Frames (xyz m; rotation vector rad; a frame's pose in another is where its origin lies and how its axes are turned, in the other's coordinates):
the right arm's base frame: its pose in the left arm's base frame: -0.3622 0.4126 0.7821 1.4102 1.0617 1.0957
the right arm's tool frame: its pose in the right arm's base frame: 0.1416 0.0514 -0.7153 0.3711 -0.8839 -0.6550
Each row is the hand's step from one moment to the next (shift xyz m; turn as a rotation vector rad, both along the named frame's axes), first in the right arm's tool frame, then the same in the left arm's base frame.
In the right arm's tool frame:
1: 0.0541 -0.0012 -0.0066 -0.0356 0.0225 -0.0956
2: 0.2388 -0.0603 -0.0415 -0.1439 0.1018 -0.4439
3: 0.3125 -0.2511 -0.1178 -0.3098 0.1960 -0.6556
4: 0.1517 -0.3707 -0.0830 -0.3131 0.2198 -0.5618
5: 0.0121 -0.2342 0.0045 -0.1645 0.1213 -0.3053
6: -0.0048 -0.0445 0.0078 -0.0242 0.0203 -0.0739
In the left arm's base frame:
1: 0.0307 0.0273 -0.0358 -0.0475 0.0757 0.0541
2: 0.0944 0.1217 -0.1966 -0.2086 0.3598 0.2348
3: -0.0154 0.1848 -0.3744 -0.3398 0.5008 0.4449
4: -0.1809 0.0674 -0.3606 -0.2874 0.4196 0.4509
5: -0.1436 -0.0420 -0.1806 -0.1514 0.2306 0.2426
6: -0.0289 -0.0171 -0.0306 -0.0327 0.0604 0.0417

